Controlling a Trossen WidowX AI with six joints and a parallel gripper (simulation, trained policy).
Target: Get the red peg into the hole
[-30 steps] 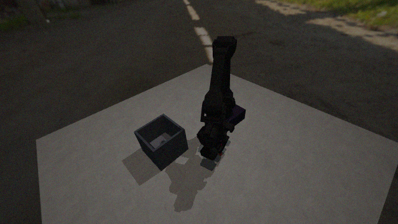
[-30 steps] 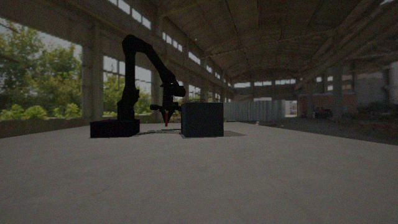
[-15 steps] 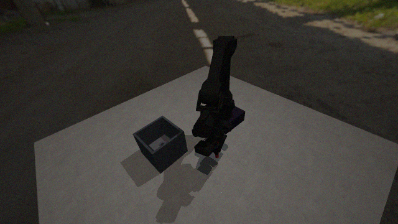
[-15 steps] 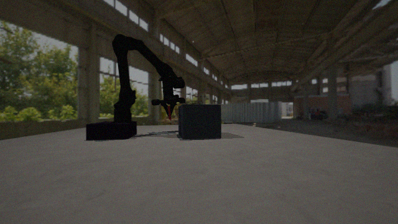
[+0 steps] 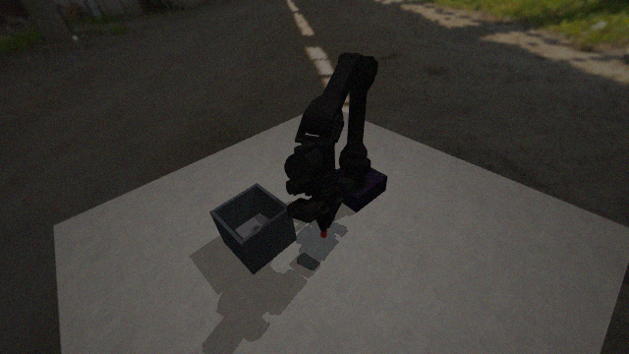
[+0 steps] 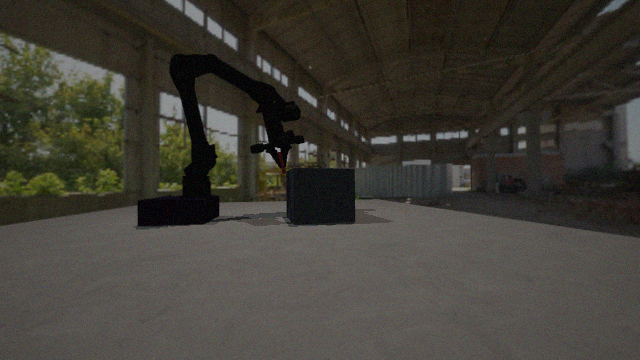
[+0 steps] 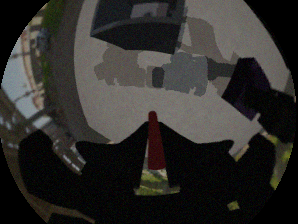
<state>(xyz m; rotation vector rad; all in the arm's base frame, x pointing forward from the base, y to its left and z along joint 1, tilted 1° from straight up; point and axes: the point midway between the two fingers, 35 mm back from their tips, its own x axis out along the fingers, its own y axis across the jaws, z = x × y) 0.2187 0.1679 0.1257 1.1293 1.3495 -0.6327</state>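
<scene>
Right now my gripper tip is 19 cm to the left of the plate, 13 cm short of it and 11 cm above it. The rest, counted from my gripper tip: red peg: 2 cm above, 1 cm to the right.
</scene>
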